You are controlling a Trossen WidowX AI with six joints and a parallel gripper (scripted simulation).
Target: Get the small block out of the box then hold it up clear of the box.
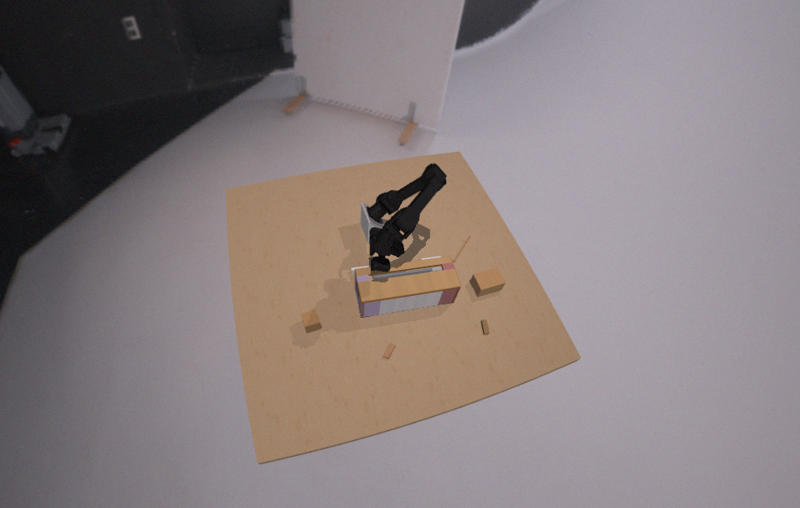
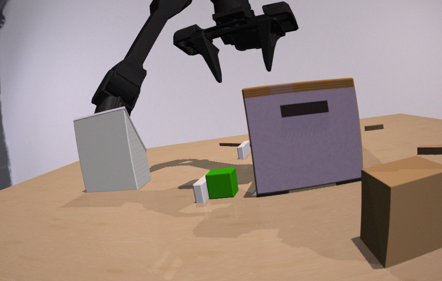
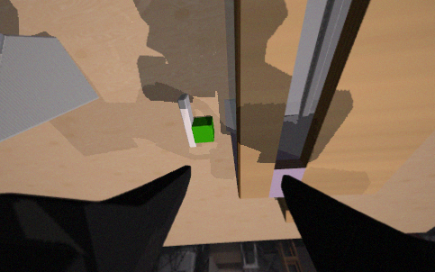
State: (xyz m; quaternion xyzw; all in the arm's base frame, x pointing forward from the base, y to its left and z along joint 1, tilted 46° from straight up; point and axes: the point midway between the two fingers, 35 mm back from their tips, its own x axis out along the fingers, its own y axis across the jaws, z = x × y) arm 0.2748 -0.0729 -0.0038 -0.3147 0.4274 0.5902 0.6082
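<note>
Right now my gripper tip is 13 cm above the green block, 4 cm to the left of it and 4 cm past it. From my gripper tip the other things lie so: brown cube: 26 cm to the right, 14 cm ahead, 12 cm below; box: 12 cm to the left, 9 cm below, 4 cm ahead.
</note>
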